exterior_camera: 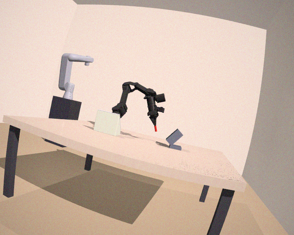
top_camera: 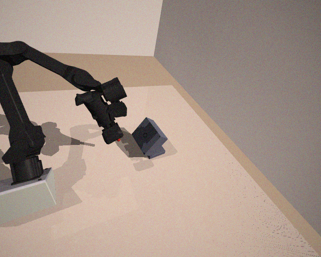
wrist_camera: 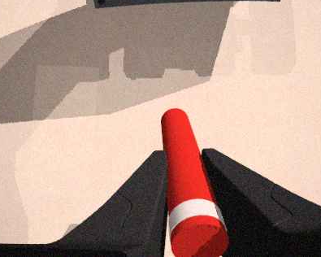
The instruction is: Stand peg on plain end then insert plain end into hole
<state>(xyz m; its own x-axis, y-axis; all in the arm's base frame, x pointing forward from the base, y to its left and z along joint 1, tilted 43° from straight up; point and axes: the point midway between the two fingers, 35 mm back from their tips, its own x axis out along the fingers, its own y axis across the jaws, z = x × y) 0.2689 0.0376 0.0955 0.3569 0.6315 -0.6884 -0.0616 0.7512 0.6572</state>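
The grey-blue sloped panel lies 15 cm ahead of my gripper tip, 5 cm below it and 1 cm to the right of it. The rest, counted from my gripper tip: red peg (2 cm above, 1 cm behind); then panel foot (17 cm ahead, 11 cm below, 1 cm to the right).
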